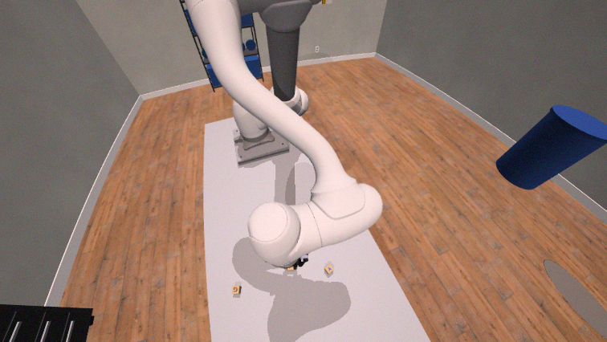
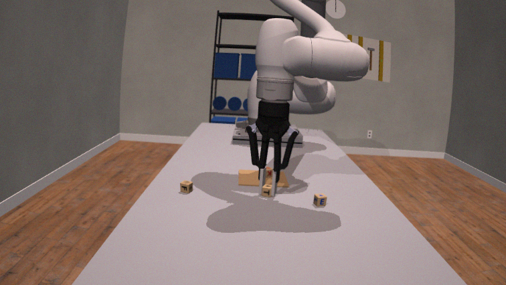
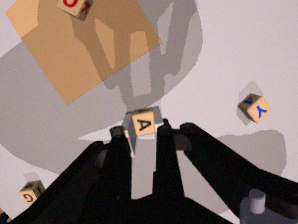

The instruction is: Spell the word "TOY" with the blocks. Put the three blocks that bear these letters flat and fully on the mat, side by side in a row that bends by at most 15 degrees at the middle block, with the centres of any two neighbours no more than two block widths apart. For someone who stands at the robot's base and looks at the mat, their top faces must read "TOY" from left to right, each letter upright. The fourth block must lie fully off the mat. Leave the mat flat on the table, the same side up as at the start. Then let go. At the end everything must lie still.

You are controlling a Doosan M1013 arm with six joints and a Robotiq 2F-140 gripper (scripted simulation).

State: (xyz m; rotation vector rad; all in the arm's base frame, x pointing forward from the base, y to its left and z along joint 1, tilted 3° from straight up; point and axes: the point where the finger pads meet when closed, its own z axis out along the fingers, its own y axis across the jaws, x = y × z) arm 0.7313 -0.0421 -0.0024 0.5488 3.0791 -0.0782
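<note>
Right now the T block is 3 cm below my hand. Also, from my hand: tan mat 14 cm behind, 4 cm below.
</note>
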